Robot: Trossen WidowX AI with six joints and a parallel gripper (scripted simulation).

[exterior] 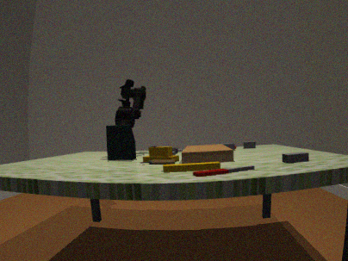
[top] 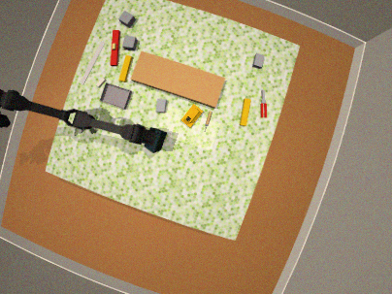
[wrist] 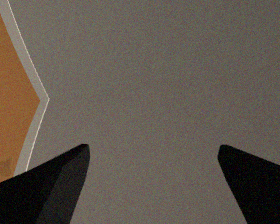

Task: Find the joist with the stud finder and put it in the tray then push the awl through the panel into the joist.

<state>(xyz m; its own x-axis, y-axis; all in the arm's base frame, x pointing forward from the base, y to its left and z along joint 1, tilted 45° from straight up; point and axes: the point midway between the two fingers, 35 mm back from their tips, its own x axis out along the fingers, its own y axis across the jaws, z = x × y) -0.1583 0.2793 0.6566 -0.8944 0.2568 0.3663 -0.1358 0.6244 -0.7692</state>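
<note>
The yellow stud finder is 35 cm ahead of my gripper tip, 82 cm to the right of it and 35 cm below it. Also, from my gripper tip: grey tray 34 cm ahead, 35 cm to the right, 38 cm below; red level 63 cm ahead, 24 cm to the right, 38 cm below; indicator light 34 cm ahead, 82 cm to the right, 33 cm below.
</note>
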